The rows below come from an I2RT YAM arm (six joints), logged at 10 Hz.
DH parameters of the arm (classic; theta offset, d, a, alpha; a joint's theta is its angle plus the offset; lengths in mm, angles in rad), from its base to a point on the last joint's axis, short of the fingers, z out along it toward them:
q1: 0 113.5 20 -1.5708
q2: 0 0 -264 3.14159
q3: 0.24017 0 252.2 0
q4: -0.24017 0 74 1.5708
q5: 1.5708 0 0 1.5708
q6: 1.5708 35.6 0 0
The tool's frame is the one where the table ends.
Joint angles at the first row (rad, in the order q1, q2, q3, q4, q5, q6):
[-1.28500 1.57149 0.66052 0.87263 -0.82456 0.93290]
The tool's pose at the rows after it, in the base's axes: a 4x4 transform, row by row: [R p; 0 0 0 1], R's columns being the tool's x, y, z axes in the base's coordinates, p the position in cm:
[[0.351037, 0.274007, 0.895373, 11.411], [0.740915, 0.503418, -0.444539, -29.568], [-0.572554, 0.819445, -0.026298, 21.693], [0, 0, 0, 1]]
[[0.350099, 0.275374, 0.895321, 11.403], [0.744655, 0.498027, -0.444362, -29.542], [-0.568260, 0.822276, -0.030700, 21.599], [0, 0, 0, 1]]
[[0.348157, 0.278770, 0.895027, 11.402], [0.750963, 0.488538, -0.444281, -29.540], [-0.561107, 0.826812, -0.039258, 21.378], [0, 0, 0, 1]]
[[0.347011, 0.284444, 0.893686, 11.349], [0.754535, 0.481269, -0.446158, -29.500], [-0.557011, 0.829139, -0.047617, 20.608], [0, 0, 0, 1]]
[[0.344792, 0.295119, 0.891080, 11.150], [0.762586, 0.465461, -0.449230, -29.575], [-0.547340, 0.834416, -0.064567, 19.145], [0, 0, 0, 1]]
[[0.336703, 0.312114, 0.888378, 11.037], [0.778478, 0.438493, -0.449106, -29.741], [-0.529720, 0.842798, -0.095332, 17.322], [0, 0, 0, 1]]
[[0.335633, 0.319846, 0.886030, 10.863], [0.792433, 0.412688, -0.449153, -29.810], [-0.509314, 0.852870, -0.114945, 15.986], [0, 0, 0, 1]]
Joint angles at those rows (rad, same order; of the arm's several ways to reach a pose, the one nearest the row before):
[-1.28500 1.57150 0.66054 0.87224 -0.82379 0.93252]
[-1.28501 1.57149 0.65899 0.86730 -0.82380 0.93290]
[-1.28499 1.57456 0.65711 0.85965 -0.82341 0.93214]
[-1.28613 1.59285 0.64220 0.88065 -0.82187 0.92794]
[-1.29301 1.63444 0.62084 0.91842 -0.82379 0.92031]
[-1.29797 1.69051 0.60557 0.94399 -0.82494 0.90581]
[-1.30406 1.73322 0.59339 0.96913 -0.82760 0.90620]

